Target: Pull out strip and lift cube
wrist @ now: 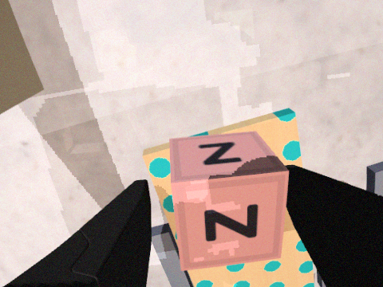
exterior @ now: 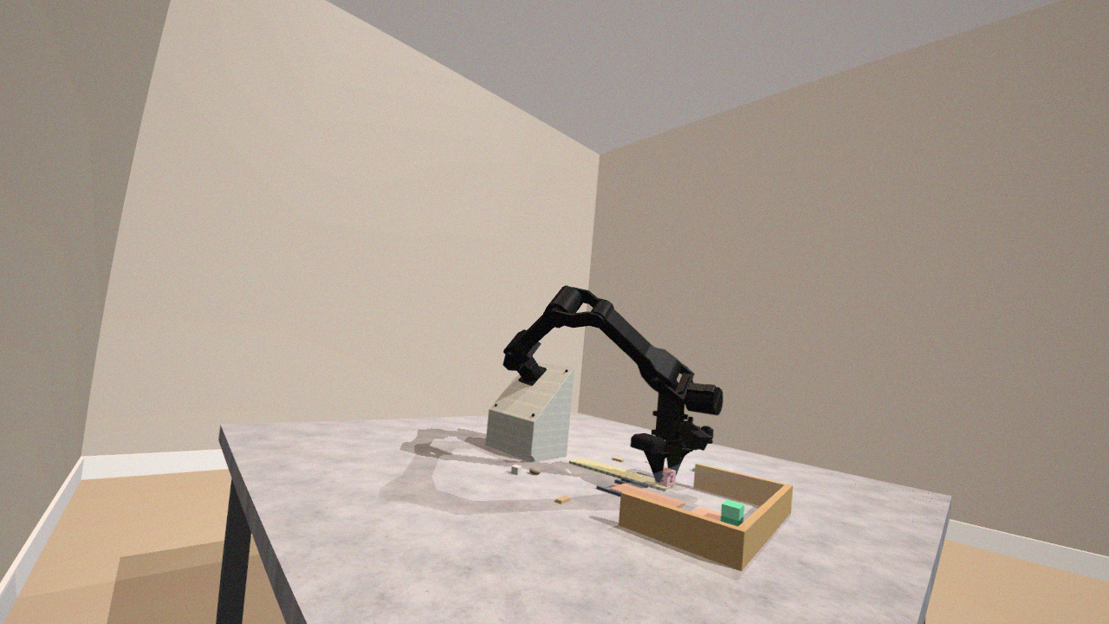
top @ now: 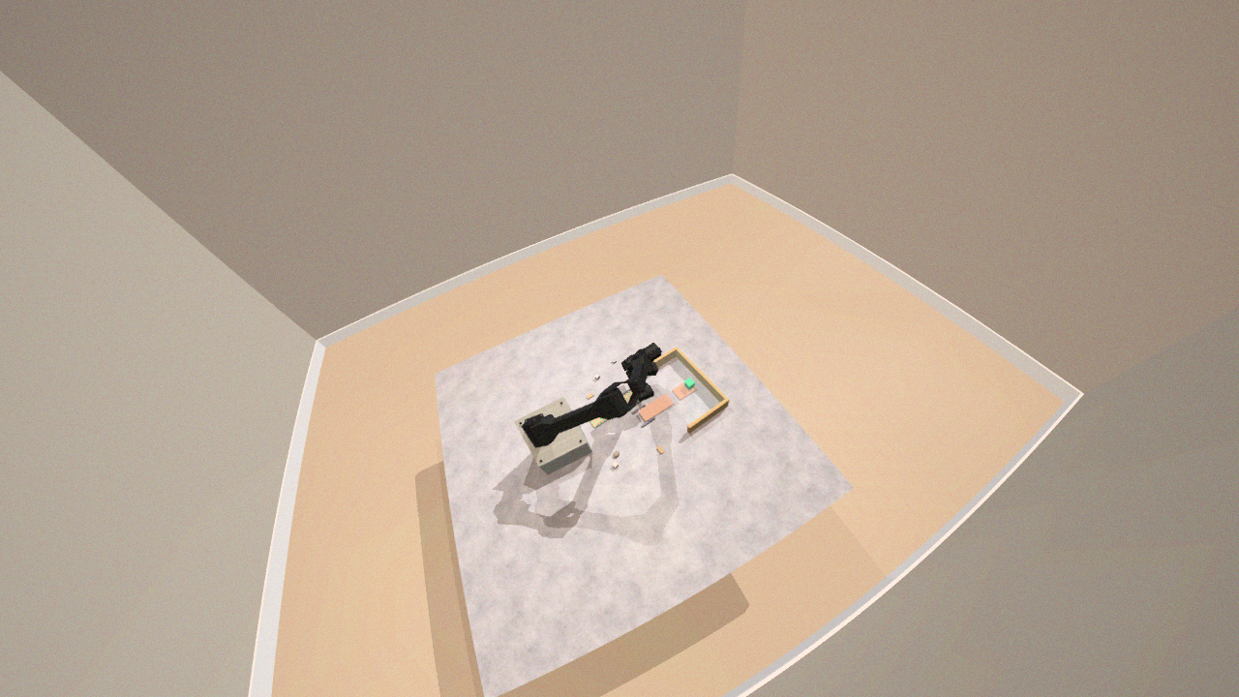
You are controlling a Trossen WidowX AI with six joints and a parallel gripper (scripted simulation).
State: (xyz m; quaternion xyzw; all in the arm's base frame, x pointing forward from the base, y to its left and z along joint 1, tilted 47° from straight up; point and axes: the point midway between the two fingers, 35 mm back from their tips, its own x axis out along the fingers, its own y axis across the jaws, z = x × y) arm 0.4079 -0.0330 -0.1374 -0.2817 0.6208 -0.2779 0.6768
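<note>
Right now my gripper tip is 11 cm past the long yellow patterned strip, 3 cm to the left of it and 1 cm above it. From my gripper tip the other things lie so: pebble (19 cm behind, 21 cm to the right, 1 cm below); tan chip (3 cm behind, 26 cm to the right, 1 cm below).
</note>
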